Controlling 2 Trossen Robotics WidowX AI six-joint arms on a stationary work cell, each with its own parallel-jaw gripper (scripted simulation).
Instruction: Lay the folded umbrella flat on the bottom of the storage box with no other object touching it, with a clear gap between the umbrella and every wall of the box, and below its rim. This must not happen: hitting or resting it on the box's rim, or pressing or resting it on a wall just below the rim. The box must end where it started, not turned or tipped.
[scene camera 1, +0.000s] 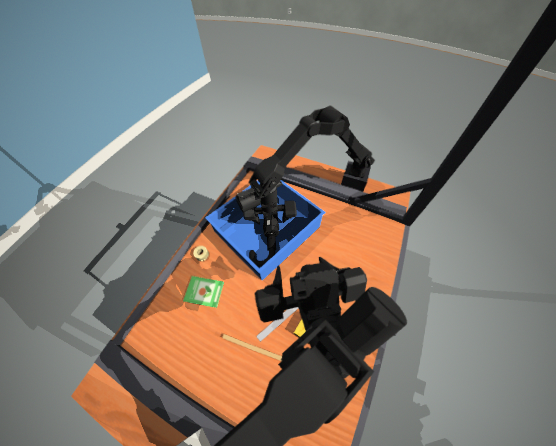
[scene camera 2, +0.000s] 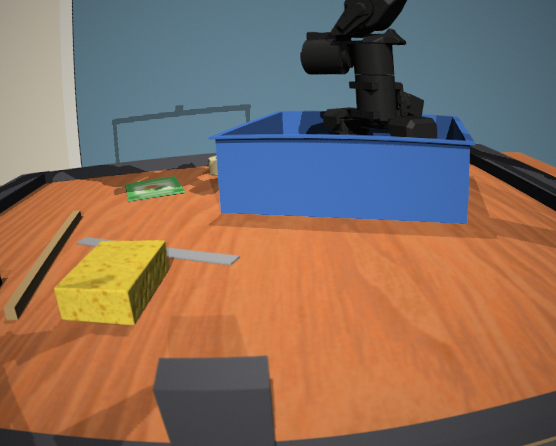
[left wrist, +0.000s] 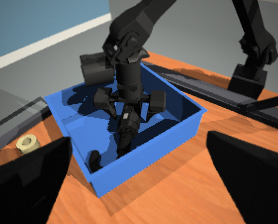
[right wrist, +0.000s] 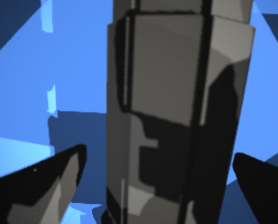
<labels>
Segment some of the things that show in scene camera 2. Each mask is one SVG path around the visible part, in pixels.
The right gripper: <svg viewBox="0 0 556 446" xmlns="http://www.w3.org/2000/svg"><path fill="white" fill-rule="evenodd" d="M323 115L323 126L332 128L333 130L329 130L329 133L332 135L367 135L370 129L362 127L369 127L387 131L389 129L389 134L395 137L437 139L437 124L433 118L422 117L424 100L404 92L403 84L395 82L394 75L355 75L355 81L349 82L349 88L356 89L358 110L352 110L351 116L351 109L356 108L327 109Z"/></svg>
A blue storage box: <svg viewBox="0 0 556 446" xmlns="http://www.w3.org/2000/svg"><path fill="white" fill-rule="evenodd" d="M209 137L209 140L215 139L221 213L467 224L470 145L475 145L475 142L458 116L422 114L422 116L433 118L437 124L437 139L391 137L386 130L368 127L362 128L370 129L367 135L375 136L329 134L329 130L332 130L332 128L323 127L323 115L326 111L278 111Z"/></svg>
A grey strip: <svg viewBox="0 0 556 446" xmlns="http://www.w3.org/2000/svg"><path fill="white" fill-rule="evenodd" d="M166 247L168 258L230 266L240 258L238 255ZM76 244L96 247L101 241L114 240L85 237L76 242Z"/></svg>
</labels>
